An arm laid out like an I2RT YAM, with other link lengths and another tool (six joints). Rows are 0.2 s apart.
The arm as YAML. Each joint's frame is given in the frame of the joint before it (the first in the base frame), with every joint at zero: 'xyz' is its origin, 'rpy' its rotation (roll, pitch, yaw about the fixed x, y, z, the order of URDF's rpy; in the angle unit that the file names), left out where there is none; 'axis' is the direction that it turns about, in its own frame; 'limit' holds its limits. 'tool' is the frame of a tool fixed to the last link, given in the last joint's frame.
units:
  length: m
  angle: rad
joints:
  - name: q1
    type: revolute
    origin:
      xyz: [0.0, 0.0, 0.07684]
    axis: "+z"
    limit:
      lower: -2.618
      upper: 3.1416
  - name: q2
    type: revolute
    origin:
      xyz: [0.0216, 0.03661, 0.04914]
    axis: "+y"
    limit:
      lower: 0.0
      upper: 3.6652
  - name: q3
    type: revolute
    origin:
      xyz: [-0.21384, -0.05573, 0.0]
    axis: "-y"
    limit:
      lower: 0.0
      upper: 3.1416
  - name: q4
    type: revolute
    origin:
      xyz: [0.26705, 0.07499, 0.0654]
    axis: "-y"
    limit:
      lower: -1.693
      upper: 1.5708
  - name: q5
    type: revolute
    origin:
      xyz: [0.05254, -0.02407, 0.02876]
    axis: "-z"
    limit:
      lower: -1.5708
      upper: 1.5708
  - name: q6
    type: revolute
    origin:
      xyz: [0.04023, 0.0, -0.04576]
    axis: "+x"
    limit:
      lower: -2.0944
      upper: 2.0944
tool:
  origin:
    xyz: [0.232, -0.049, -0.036]
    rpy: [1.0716, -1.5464, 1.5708]
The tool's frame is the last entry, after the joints.
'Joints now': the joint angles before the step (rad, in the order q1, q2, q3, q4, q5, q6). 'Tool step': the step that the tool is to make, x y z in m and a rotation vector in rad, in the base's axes. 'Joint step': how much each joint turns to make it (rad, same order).
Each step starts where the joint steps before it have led.
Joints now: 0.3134, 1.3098, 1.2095, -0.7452, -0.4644, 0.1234
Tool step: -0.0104, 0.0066, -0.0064, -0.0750, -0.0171, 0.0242
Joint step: 0.0910, 0.0005, 0.0025, -0.0124, 0.1014, -0.0001
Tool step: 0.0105, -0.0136, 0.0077, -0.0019, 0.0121, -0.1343
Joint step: 0.0095, 0.0065, 0.0375, -0.0070, 0.0934, 0.1151
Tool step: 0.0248, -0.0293, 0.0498, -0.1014, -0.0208, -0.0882
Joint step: 0.0003, 0.1395, 0.3272, -0.2097, 0.1345, -0.0013
